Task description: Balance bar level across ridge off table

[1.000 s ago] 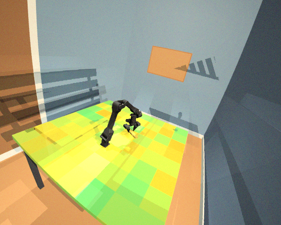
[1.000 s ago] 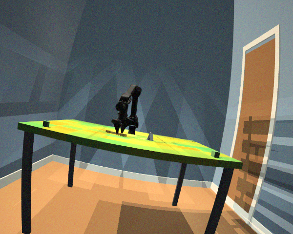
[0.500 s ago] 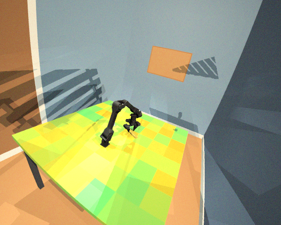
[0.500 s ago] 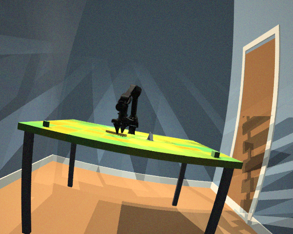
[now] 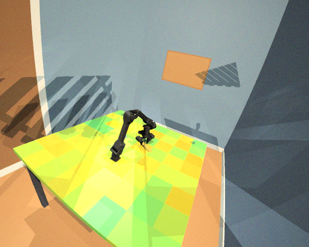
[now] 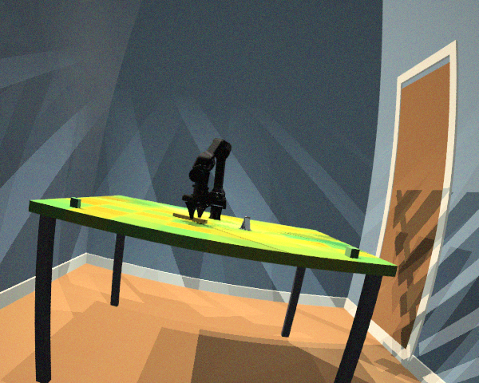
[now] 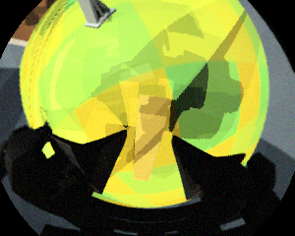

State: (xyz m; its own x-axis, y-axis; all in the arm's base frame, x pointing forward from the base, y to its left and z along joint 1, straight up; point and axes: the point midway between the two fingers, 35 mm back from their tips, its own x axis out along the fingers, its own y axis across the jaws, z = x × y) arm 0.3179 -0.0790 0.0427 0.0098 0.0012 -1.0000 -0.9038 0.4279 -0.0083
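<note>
The bar lies 3 cm to the right of my gripper tip and 1 cm behind it.
</note>
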